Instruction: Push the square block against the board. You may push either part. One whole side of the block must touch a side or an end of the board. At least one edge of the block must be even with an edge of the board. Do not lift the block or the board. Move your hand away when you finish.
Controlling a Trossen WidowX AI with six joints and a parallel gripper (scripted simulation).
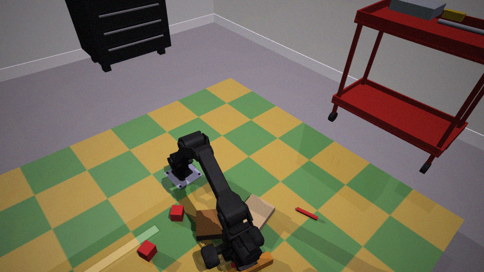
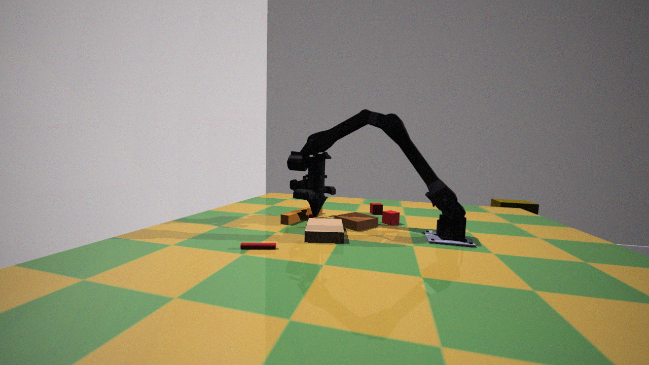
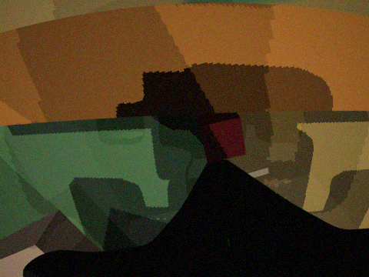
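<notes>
Right now my gripper tip is 50 mm short of the orange bar and 10 mm to the left of it. Also, from my gripper tip: brown square block: 140 mm behind, 30 mm to the left; then tan board: 160 mm to the left, 70 mm behind; then red rod: 320 mm to the left, 50 mm ahead.
</notes>
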